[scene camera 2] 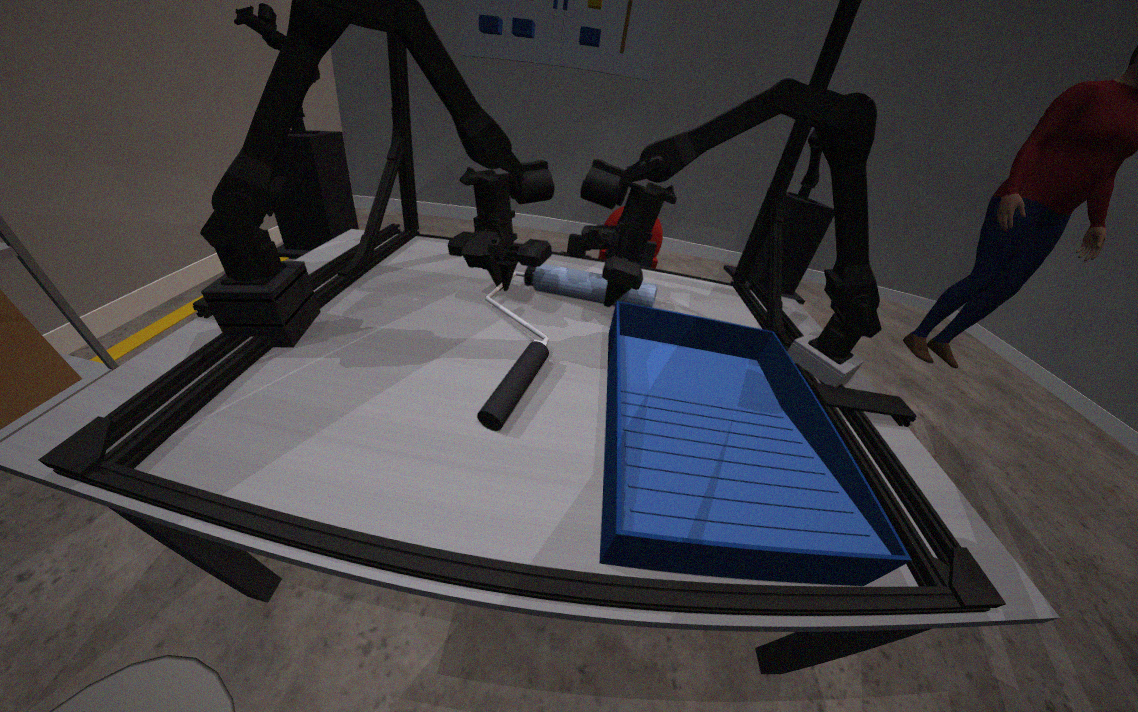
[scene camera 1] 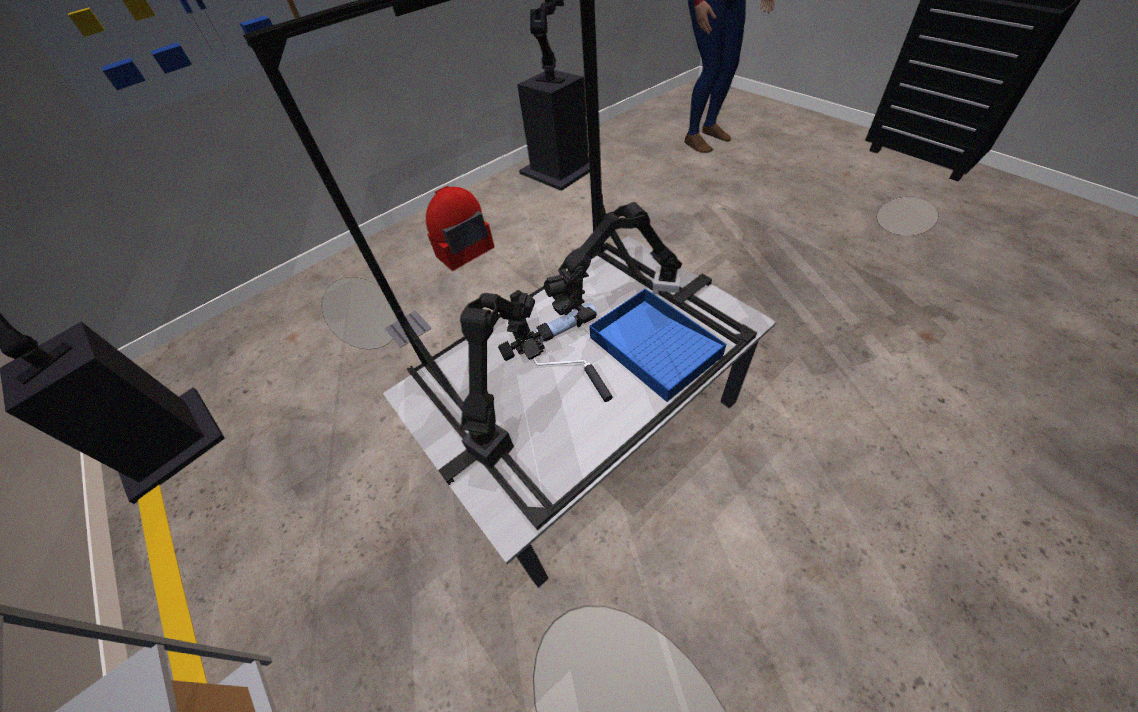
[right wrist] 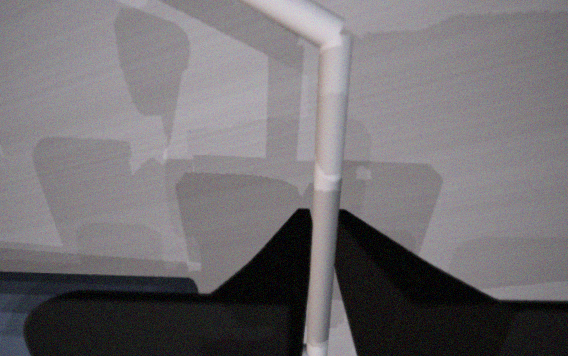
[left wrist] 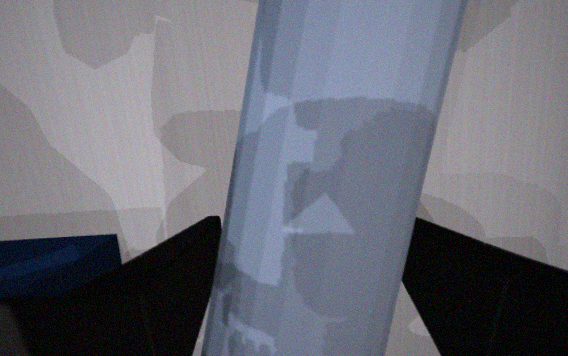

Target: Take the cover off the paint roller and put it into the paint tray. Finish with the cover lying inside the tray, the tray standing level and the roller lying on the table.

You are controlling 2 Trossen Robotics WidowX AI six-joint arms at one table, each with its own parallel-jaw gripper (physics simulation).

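Places are measured from the left arm's base along level axes (x ahead, y down, z left), in centimetres.
Where they show: left gripper, fingertip midpoint: (scene camera 2: pixel 607 298) (scene camera 1: pixel 573 322) (left wrist: pixel 302 224); right gripper, fingertip midpoint: (scene camera 2: pixel 503 289) (right wrist: pixel 320 221); left arm's base, link origin: (scene camera 2: pixel 830 349) (scene camera 1: pixel 667 276); right arm's base, link origin: (scene camera 2: pixel 255 274) (scene camera 1: pixel 484 436).
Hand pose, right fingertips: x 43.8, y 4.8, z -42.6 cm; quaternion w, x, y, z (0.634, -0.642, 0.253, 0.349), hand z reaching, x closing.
Each offset is from my right fingertips to the top centre of the thing. "*": to the spot under its first point. Level surfaces: height alone.
The pale blue cover @(dx -14.5, dy -7.0, dz +9.3 cm) (scene camera 1: pixel 560 324) (scene camera 2: pixel 572 284) (left wrist: pixel 350 145) (right wrist: pixel 11 320) lies sideways at the back of the table, with a black end cap @(dx -6.3, dy -3.8, dz -0.5 cm) (scene camera 2: pixel 529 275) at its left end in scene camera 2. My left gripper (scene camera 1: pixel 580 316) (scene camera 2: pixel 618 295) (left wrist: pixel 302 224) is shut on the cover near its right end. My right gripper (scene camera 1: pixel 532 356) (scene camera 2: pixel 503 282) (right wrist: pixel 320 221) is shut on the roller's white wire frame (scene camera 1: pixel 560 363) (scene camera 2: pixel 520 318) (right wrist: pixel 332 115), beside the end cap. The roller's black handle @(* dx +9.4, dy -2.9, dz +26.7 cm) (scene camera 1: pixel 598 382) (scene camera 2: pixel 513 386) lies on the table. The blue tray @(dx -12.1, dy -5.8, dz +42.2 cm) (scene camera 1: pixel 628 367) (scene camera 2: pixel 611 436) (left wrist: pixel 55 262) stands level to the right.
A black metal frame (scene camera 2: pixel 402 555) borders the table @(dy +0.7 cm) (scene camera 2: pixel 360 470). The tray's back left corner lies close to the cover and my left gripper in scene camera 2. Both arms reach over the back of the table, their grippers close together. A red helmet (scene camera 1: pixel 454 219) shows beyond the table.
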